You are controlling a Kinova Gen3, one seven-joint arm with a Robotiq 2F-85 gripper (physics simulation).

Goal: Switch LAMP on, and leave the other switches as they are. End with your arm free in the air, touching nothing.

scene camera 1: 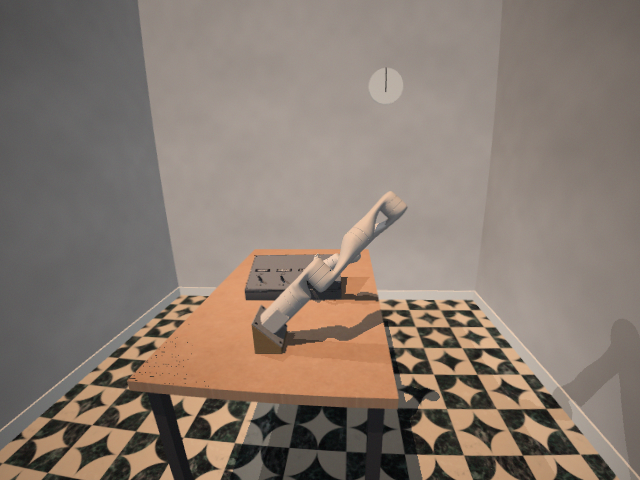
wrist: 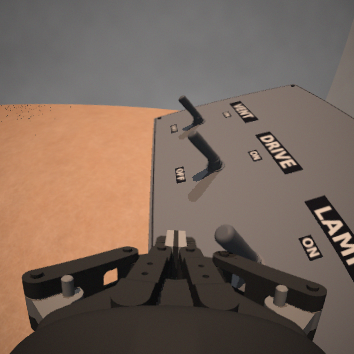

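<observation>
A grey switch panel appears in the pictures, together with the gripper.
</observation>
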